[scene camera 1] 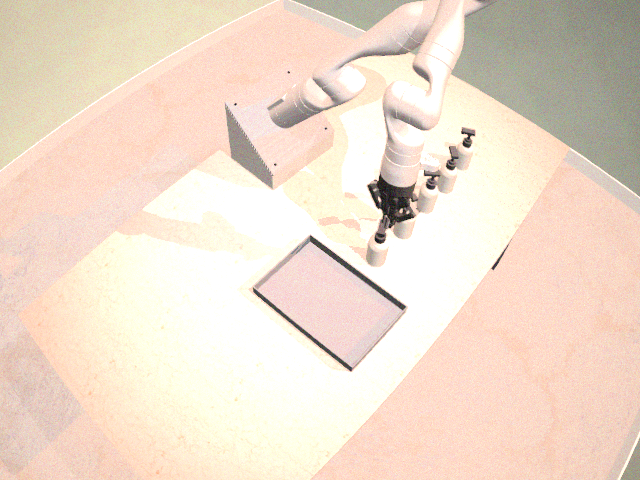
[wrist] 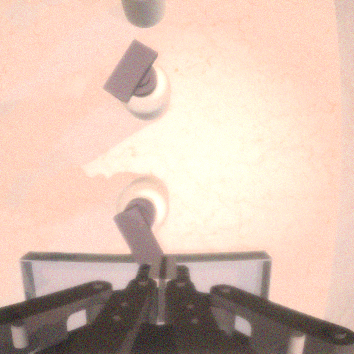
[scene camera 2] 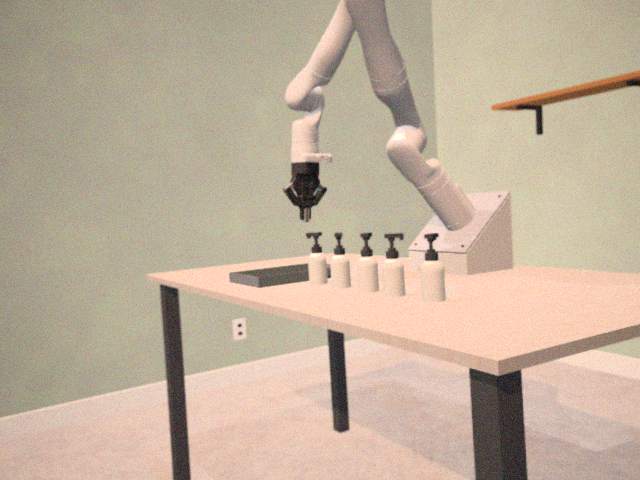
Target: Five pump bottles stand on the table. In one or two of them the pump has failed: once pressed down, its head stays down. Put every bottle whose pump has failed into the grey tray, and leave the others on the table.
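Places are measured from the arm's base along level axes (x down, y back, z left), in centimetres.
Where they show: gripper, fingertip midpoint: (scene camera 1: 387,226) (wrist: 163,271) (scene camera 2: 305,221); arm's base, origin of the base link: (scene camera 1: 284,112) (scene camera 2: 460,219).
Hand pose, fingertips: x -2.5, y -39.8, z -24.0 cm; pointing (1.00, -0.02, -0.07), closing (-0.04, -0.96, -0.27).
Things, the pixels of their centre, and the offset from my fingertips. Level surfaces: height alone.
- second bottle, body centre: (wrist: 141,85) (scene camera 1: 406,214) (scene camera 2: 339,260) dz +13.1, dx +10.0, dy -1.3 cm
- grey tray, body centre: (wrist: 146,329) (scene camera 1: 329,300) (scene camera 2: 289,273) dz -14.3, dx +15.5, dy +6.0 cm
- table, its level: dx +17.0 cm
My gripper (scene camera 1: 386,223) (scene camera 2: 306,219) (wrist: 163,271) is shut and empty, pointing down just above the pump head of the bottle nearest the tray. That bottle (scene camera 1: 377,254) (scene camera 2: 317,269) (wrist: 161,201) stands upright with its head raised. The second bottle (scene camera 1: 403,228) (scene camera 2: 340,271) (wrist: 161,95) is upright; the gripper hides its head in scene camera 1, but scene camera 2 shows it raised. The third (scene camera 1: 427,200) (scene camera 2: 367,274), fourth (scene camera 1: 447,180) (scene camera 2: 394,279) and fifth (scene camera 1: 464,156) (scene camera 2: 432,281) bottles stand upright in the row, heads raised. The grey tray (scene camera 1: 330,304) (scene camera 2: 245,279) (wrist: 55,257) holds no bottle.
The arm's wedge-shaped base mount (scene camera 1: 297,149) (scene camera 2: 488,242) stands on the table (scene camera 1: 170,361) (scene camera 2: 542,315), behind the tray and bottles. The arm reaches over from above. A wooden shelf (scene camera 2: 568,93) is fixed to the wall in scene camera 2.
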